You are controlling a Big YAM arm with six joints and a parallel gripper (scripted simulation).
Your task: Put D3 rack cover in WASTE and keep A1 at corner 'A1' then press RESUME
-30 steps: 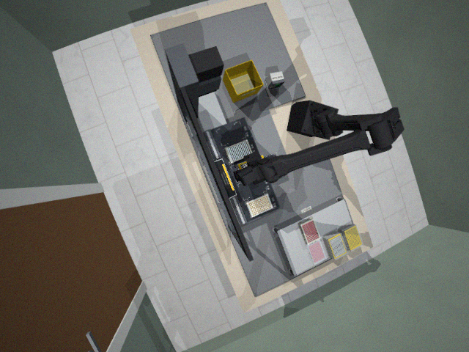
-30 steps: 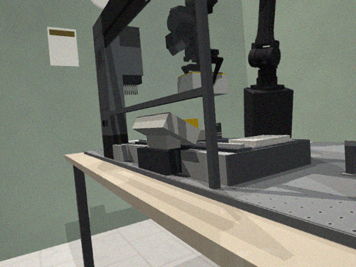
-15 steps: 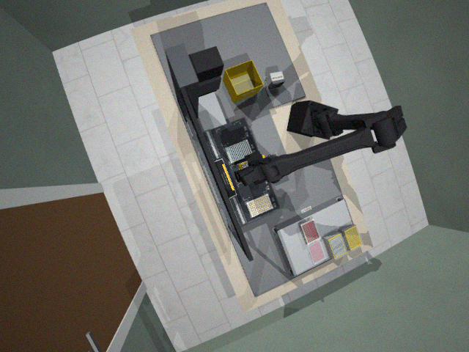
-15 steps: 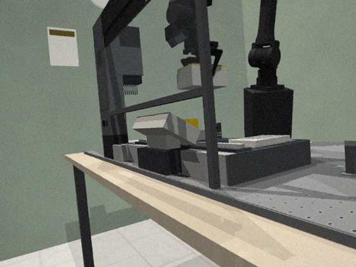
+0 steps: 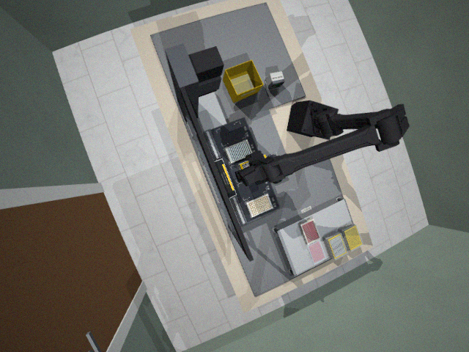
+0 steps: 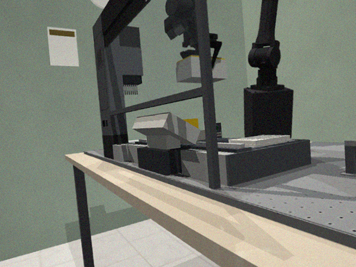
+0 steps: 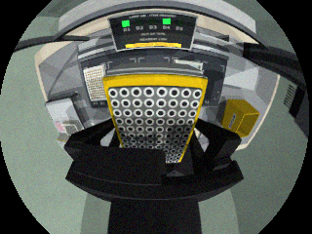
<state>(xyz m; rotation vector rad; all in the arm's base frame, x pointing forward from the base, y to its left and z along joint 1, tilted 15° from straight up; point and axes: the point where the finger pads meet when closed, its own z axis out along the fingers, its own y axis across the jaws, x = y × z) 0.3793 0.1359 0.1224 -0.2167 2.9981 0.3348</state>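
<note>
My hand is 10 mm to the left of the yellow-framed tip rack and 10 mm below it. The rest, counted from my hand: gantry post: 140 mm ahead, 280 mm to the left, 40 mm below; then cream plate: 30 mm behind, 200 mm to the left, 210 mm below; then yellow waste bin: 90 mm behind, 460 mm to the right, 240 mm below.
</note>
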